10 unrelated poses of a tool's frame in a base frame.
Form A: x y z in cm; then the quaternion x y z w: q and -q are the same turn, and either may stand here.
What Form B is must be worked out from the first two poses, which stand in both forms.
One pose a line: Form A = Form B
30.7 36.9 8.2 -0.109 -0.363 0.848 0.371 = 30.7 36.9 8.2 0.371 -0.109 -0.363 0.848
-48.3 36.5 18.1 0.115 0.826 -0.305 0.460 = -48.3 36.5 18.1 0.460 0.115 0.826 -0.305
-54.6 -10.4 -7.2 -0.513 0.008 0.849 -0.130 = -54.6 -10.4 -7.2 0.130 0.513 -0.008 -0.849
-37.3 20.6 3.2 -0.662 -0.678 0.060 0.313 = -37.3 20.6 3.2 0.313 -0.662 -0.678 0.060
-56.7 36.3 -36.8 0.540 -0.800 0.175 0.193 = -56.7 36.3 -36.8 0.193 0.540 -0.800 0.175
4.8 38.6 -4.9 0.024 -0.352 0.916 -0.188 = 4.8 38.6 -4.9 0.188 -0.024 0.352 -0.916
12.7 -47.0 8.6 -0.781 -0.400 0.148 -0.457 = 12.7 -47.0 8.6 0.457 0.781 0.400 -0.148
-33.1 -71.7 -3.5 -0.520 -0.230 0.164 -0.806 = -33.1 -71.7 -3.5 0.806 0.520 0.230 -0.164
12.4 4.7 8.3 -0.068 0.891 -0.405 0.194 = 12.4 4.7 8.3 0.194 -0.068 0.891 -0.405
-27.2 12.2 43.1 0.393 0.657 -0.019 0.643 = -27.2 12.2 43.1 0.643 0.393 0.657 -0.019
